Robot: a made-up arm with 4 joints. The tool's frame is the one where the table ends. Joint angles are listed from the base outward.
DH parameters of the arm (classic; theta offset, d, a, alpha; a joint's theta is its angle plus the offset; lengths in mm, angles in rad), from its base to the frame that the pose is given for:
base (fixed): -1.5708 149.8 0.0 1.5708
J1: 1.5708 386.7 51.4 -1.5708
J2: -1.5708 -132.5 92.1 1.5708
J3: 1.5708 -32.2 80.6 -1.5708
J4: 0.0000 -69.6 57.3 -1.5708
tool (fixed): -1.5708 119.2 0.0 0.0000
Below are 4 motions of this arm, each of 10 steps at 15 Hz.
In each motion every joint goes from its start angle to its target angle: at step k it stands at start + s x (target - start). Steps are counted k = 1, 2, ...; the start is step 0. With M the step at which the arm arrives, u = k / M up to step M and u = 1 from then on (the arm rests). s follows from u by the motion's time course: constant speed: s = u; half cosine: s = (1 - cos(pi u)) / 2; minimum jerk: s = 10 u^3 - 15 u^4 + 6 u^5.
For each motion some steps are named. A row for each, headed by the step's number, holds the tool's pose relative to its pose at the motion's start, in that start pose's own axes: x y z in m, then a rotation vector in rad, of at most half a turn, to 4 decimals.
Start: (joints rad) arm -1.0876 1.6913 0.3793 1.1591
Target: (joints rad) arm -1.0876 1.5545 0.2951 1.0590
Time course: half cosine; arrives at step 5
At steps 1, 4, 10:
1: -0.0016 -0.0013 -0.0003 -0.0048 0.0024 0.0144
4: -0.0150 -0.0127 -0.0036 -0.0490 0.0168 0.1382
10: -0.0166 -0.0142 -0.0040 -0.0546 0.0177 0.1531

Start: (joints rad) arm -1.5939 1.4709 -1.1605 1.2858
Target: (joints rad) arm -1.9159 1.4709 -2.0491 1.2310
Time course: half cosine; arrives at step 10
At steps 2, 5, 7, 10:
2: -0.0002 -0.0038 0.0125 -0.0041 0.1099 0.0355
5: 0.0090 -0.0189 0.0620 -0.0235 0.5730 0.1932
7: 0.0241 -0.0282 0.0921 -0.0386 0.9071 0.3150
10: 0.0378 -0.0334 0.1094 -0.0491 1.1401 0.4039

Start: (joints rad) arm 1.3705 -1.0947 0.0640 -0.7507
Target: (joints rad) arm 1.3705 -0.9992 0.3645 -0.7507
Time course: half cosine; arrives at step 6
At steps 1, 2, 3, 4, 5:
1: 0.0046 0.0004 0.0016 -0.0005 0.0184 -0.0104
2: 0.0174 0.0013 0.0056 -0.0024 0.0686 -0.0387
3: 0.0352 0.0024 0.0097 -0.0066 0.1371 -0.0776
4: 0.0533 0.0031 0.0125 -0.0126 0.2053 -0.1165
5: 0.0666 0.0034 0.0136 -0.0181 0.2551 -0.1452

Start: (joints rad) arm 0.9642 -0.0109 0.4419 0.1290
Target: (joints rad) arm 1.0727 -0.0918 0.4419 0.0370
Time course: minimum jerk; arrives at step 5
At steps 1, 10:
1: -0.0012 0.0014 -0.0010 -0.0090 -0.0069 0.0010
10: -0.0199 0.0229 -0.0190 -0.1553 -0.1186 0.0155

